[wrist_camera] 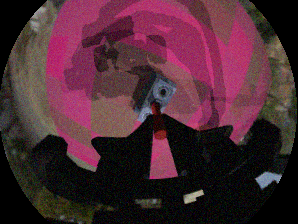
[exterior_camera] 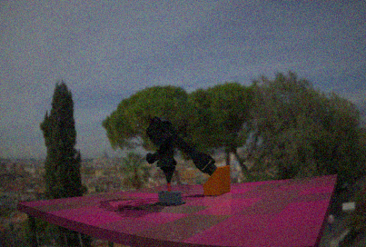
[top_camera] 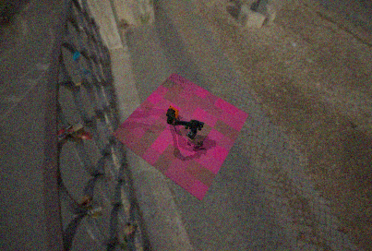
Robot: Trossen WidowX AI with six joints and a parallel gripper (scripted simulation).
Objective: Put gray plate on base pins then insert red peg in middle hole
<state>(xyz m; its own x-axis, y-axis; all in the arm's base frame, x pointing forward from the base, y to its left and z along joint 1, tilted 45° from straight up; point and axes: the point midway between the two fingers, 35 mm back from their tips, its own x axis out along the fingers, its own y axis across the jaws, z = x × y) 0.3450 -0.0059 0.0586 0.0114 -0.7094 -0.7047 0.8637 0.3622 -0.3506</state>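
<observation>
The red peg is right at my gripper tip. Round my gripper tip: gray plate: 50 mm below.
</observation>
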